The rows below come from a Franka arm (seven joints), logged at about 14 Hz.
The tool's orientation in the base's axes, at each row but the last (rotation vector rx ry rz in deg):
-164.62, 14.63, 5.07
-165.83, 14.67, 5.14
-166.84, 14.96, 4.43
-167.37, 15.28, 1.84
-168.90, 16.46, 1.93
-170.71, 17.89, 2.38
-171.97, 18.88, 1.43
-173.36, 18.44, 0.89
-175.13, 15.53, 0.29
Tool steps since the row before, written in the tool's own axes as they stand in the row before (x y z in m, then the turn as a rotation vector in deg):
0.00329, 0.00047, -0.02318, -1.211, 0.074, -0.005
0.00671, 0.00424, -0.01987, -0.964, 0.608, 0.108
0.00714, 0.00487, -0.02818, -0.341, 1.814, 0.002
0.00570, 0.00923, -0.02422, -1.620, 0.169, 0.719
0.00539, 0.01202, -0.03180, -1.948, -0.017, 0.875
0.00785, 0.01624, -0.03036, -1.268, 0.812, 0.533
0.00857, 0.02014, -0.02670, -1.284, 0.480, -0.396
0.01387, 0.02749, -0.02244, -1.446, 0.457, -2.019
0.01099, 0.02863, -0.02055, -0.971, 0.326, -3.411
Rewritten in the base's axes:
0.00402, -0.00695, 0.02200, -1.203, 0.129, 0.086
0.00663, -0.00988, 0.01779, -1.061, -0.397, -0.164
0.00706, -0.01206, 0.02595, -0.664, -1.684, -0.358
0.00400, -0.01492, 0.02158, -1.626, 0.273, -0.672
0.00312, -0.01835, 0.02896, -1.912, 0.543, -0.780
0.00467, -0.02179, 0.02740, -1.416, -0.449, -0.588
0.00407, -0.02463, 0.02384, -1.356, -0.237, 0.374
0.00777, -0.03187, 0.01938, -1.510, -0.342, 1.994
0.00572, -0.03154, 0.01832, -1.024, -0.398, 3.388

